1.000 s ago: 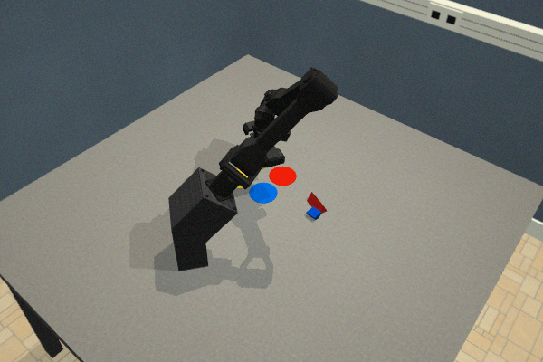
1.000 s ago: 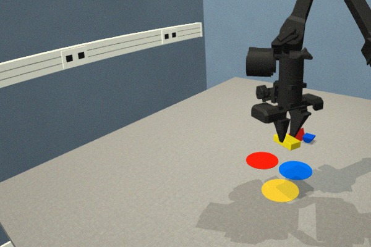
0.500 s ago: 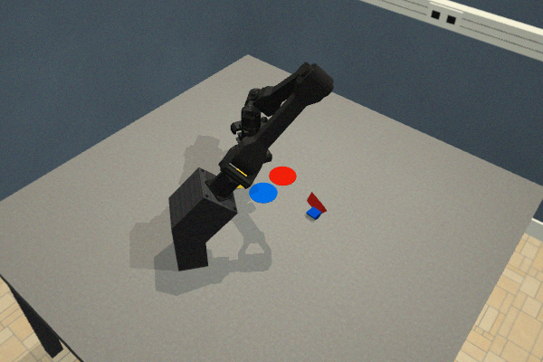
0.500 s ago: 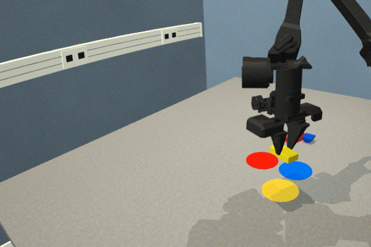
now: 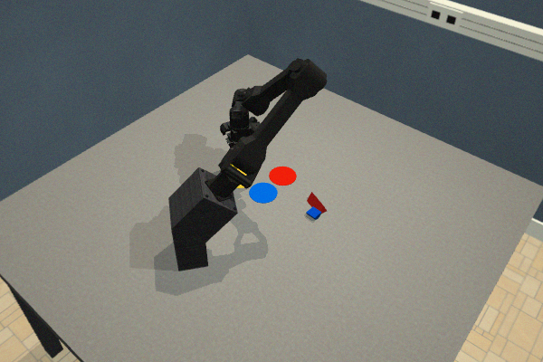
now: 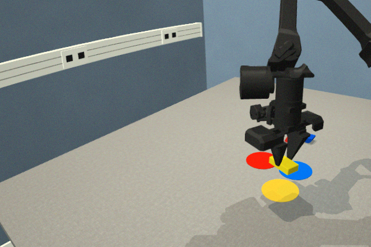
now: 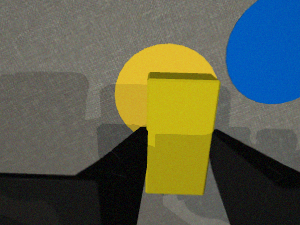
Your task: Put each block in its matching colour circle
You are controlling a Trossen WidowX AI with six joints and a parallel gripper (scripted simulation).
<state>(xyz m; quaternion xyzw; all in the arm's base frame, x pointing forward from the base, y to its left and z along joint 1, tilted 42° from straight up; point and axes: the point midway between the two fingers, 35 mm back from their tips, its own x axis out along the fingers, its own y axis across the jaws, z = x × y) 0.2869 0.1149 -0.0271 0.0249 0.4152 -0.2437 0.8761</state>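
My hand is 110 mm above the yellow circle. Also, from my hand: yellow block: 40 mm below; red circle: 80 mm ahead, 110 mm to the right, 110 mm below; blue circle: 10 mm behind, 100 mm to the right, 110 mm below.
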